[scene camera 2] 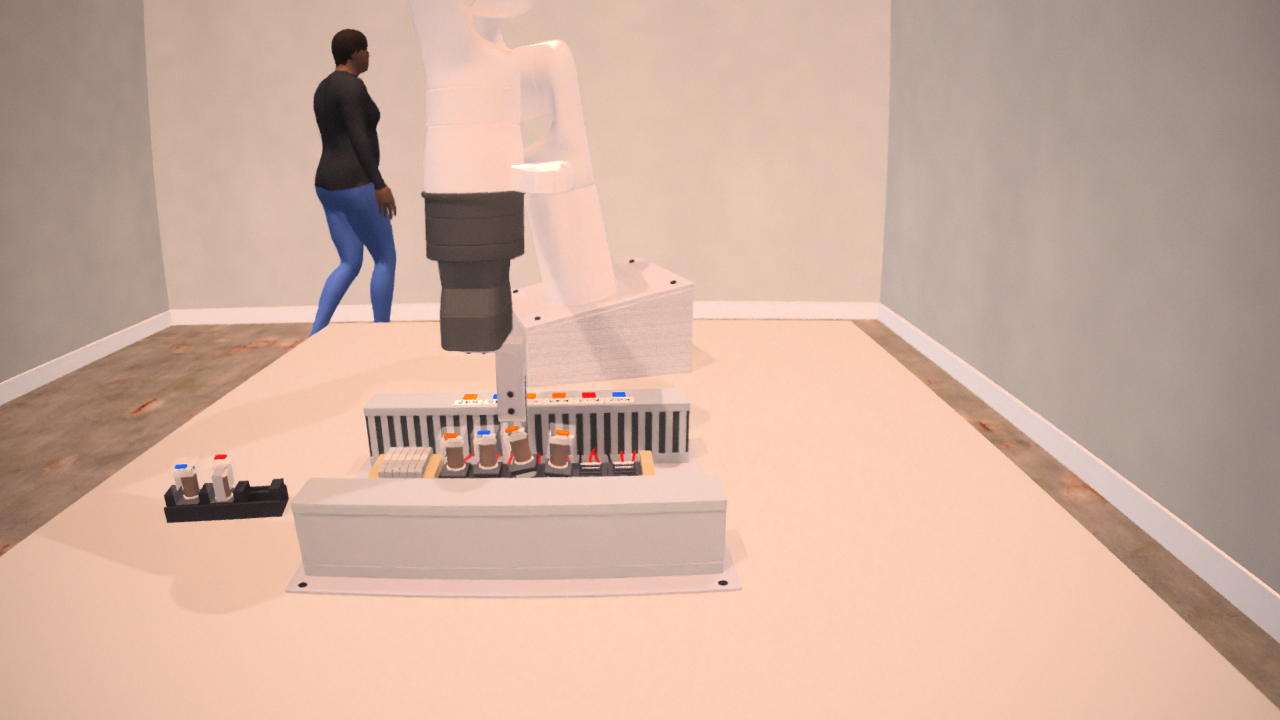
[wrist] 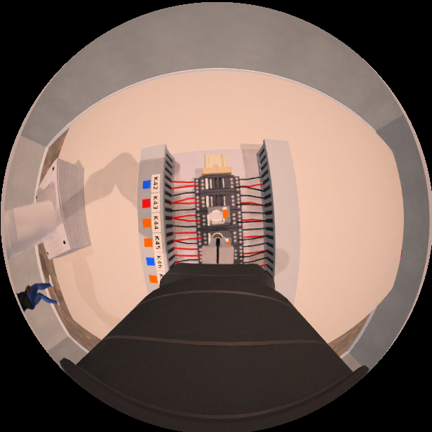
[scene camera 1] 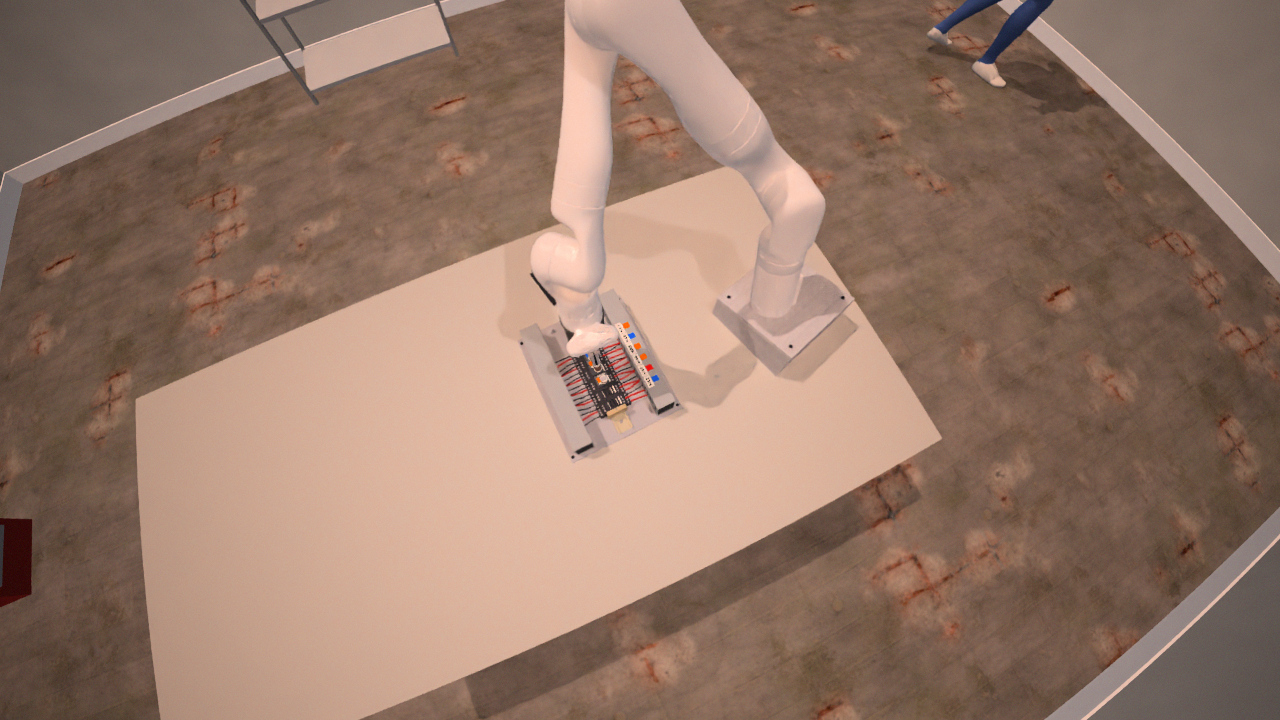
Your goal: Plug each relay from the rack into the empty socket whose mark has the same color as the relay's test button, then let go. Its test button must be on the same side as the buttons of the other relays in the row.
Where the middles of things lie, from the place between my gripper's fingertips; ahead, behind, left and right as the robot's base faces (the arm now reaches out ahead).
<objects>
I see the red-button relay [scene camera 2: 220, 473] 4 cm ahead of my hand, 26 cm to the right of it and 5 cm below it. The rest, counted from my hand: black rack [scene camera 2: 266, 501] (4 cm ahead, 26 cm to the right, 7 cm below).
</objects>
